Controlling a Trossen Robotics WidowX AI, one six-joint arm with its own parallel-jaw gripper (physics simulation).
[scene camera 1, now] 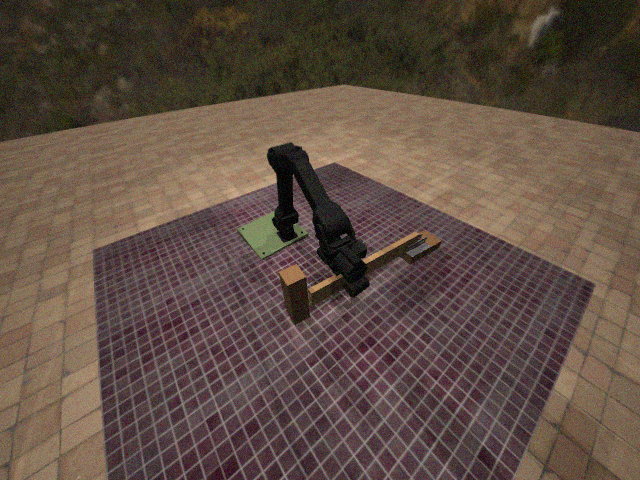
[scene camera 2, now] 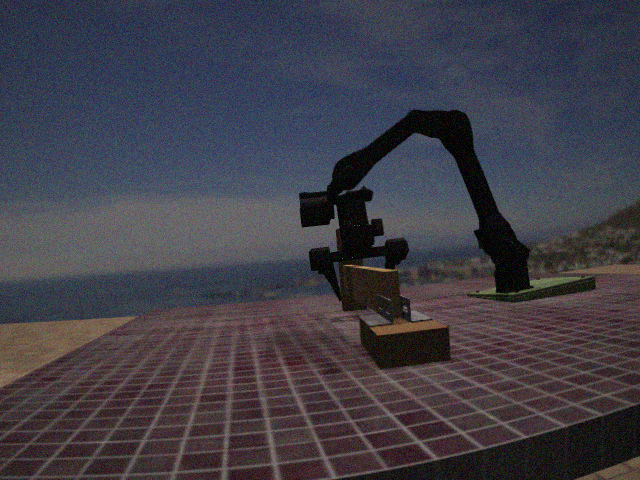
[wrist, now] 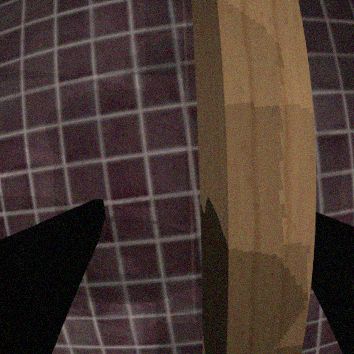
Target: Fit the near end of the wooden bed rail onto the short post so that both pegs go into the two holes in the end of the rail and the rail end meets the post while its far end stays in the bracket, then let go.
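Places are measured from the arm's base along level axes (x up, y right, z ahead), in centimetres.
Where they show: gripper, fingertip midpoint: [wrist: 194,209]; arm's base at its link origin: [scene camera 1: 287,234] [scene camera 2: 514,290].
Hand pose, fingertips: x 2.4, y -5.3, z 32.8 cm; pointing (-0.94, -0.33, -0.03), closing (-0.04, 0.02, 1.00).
Each offset is from my fingertips to the centre of the thing. Level surfaces: height alone.
The wooden bed rail @[dx +2.9, dy -8.0, dz +0.9 cm] [scene camera 1: 390,254] [scene camera 2: 376,283] [wrist: 267,175] stands on edge, its far end between the metal plates of the bracket @[dx -0.3, dy -29.8, dz +0.2 cm] [scene camera 1: 416,250] [scene camera 2: 384,305]. Its near end is close beside the short upright post [scene camera 1: 295,297] [scene camera 2: 349,305]; whether they touch is unclear. The pegs and end holes do not show. My gripper [scene camera 1: 352,283] [scene camera 2: 364,290] [wrist: 194,209] is open and points down, straddling the rail's middle part. In the wrist view, the right finger is at or very near the rail's side, and the left finger stands well apart from it.
The bracket sits on a low wooden block @[dx -2.2, dy -32.9, dz +0.2 cm] [scene camera 1: 434,242] [scene camera 2: 405,345]. The arm's base stands on a green plate [scene camera 1: 255,240] [scene camera 2: 563,285], behind the post in scene camera 1. A purple tiled surface @[dx -4.0 cm] [scene camera 1: 361,392] [scene camera 2: 206,408] [wrist: 125,130] lies under everything.
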